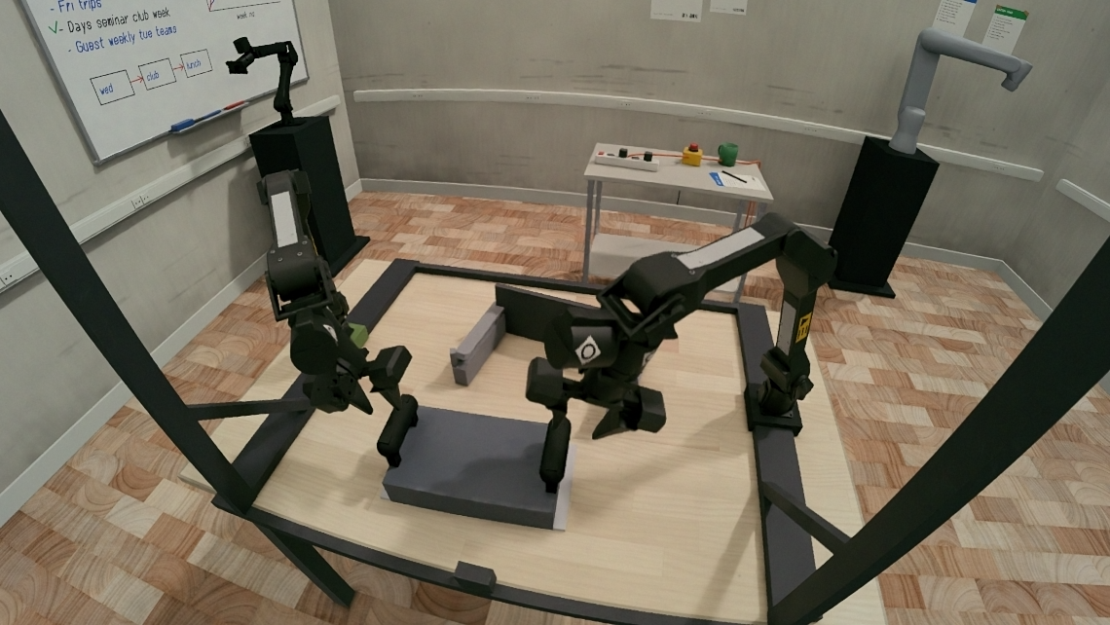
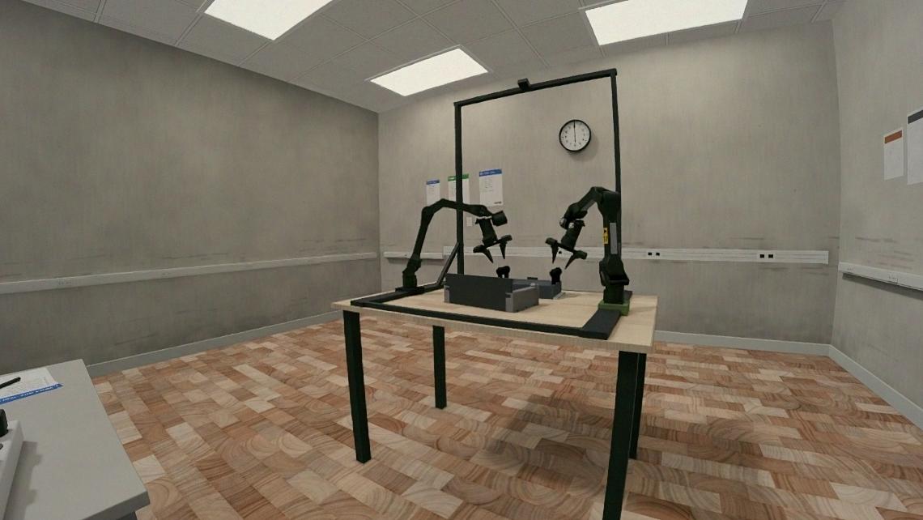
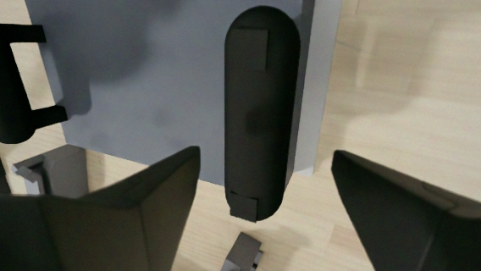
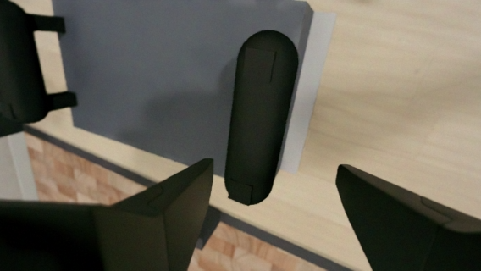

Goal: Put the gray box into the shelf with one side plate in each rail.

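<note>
Right now my right hand is 1 cm past the gray box, 16 cm to the right of it and 13 cm above it. The rest, counted from my right hand: dark back plate 34 cm ahead, 8 cm to the left, 10 cm below.
Now: left hand 15 cm to the left of the gray box, 11 cm above it and 1 cm short of it. Round my left hand: dark back plate: 35 cm ahead, 24 cm to the right, 8 cm below.
</note>
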